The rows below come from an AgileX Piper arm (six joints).
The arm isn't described. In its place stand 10 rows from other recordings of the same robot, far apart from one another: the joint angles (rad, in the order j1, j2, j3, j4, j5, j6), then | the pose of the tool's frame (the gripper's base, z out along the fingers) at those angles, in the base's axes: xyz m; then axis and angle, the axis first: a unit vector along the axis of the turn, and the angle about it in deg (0 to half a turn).
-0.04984, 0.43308, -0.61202, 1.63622, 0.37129, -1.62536 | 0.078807 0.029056 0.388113 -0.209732 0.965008 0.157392 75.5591
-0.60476, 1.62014, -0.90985, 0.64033, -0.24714, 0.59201 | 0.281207 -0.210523 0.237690 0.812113 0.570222 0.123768 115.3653
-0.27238, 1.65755, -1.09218, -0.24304, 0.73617, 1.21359 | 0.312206 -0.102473 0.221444 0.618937 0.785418 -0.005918 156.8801
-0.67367, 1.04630, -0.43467, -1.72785, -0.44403, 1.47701 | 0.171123 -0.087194 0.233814 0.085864 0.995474 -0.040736 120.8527
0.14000, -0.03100, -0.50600, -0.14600, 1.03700, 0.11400 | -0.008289 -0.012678 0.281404 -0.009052 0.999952 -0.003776 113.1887
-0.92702, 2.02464, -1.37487, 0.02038, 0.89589, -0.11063 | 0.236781 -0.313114 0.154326 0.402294 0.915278 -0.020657 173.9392
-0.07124, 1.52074, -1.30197, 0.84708, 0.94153, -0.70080 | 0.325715 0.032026 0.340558 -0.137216 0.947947 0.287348 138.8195
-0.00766, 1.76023, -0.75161, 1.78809, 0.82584, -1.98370 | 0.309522 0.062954 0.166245 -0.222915 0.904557 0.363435 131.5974
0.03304, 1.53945, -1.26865, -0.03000, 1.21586, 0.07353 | 0.295742 0.007214 0.292680 0.016238 0.999819 -0.009919 170.1094
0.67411, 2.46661, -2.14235, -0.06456, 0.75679, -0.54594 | 0.426879 0.335902 0.155659 -0.586625 0.809796 -0.010072 146.8169
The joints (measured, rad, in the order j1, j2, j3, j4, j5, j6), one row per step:
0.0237, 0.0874, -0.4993, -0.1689, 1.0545, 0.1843
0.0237, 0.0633, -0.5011, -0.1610, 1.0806, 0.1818
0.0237, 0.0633, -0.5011, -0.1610, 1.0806, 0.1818
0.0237, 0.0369, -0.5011, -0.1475, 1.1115, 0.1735
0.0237, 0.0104, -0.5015, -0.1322, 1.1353, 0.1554
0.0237, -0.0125, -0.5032, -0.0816, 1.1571, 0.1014
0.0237, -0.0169, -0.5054, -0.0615, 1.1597, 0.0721
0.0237, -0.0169, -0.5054, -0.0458, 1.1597, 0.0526
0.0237, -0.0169, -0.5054, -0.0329, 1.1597, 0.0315
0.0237, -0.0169, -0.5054, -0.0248, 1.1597, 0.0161
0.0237, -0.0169, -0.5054, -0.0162, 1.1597, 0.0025
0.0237, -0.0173, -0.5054, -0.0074, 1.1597, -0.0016
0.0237, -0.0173, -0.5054, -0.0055, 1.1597, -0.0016
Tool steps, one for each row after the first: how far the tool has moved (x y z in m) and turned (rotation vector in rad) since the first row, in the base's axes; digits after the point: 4 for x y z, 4 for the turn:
-0.0051, 0.0003, -0.0014, 0.0069, 0.0004, 0.0014
-0.0051, 0.0003, -0.0014, 0.0069, 0.0004, 0.0014
-0.0106, 0.0011, -0.0039, 0.0138, 0.0058, 0.0086
-0.0157, 0.0021, -0.0059, 0.0132, 0.0049, 0.0234
-0.0202, 0.0060, -0.0077, 0.0106, 0.0075, 0.0779
-0.0212, 0.0077, -0.0075, 0.0022, 0.0057, 0.1045
-0.0212, 0.0090, -0.0075, -0.0016, 0.0068, 0.1236
-0.0212, 0.0101, -0.0076, -0.0090, 0.0078, 0.1420
-0.0212, 0.0107, -0.0076, -0.0155, 0.0085, 0.1547
-0.0212, 0.0115, -0.0076, -0.0201, 0.0089, 0.1667
-0.0213, 0.0122, -0.0076, -0.0164, 0.0082, 0.1739
-0.0213, 0.0123, -0.0076, -0.0149, 0.0081, 0.1750

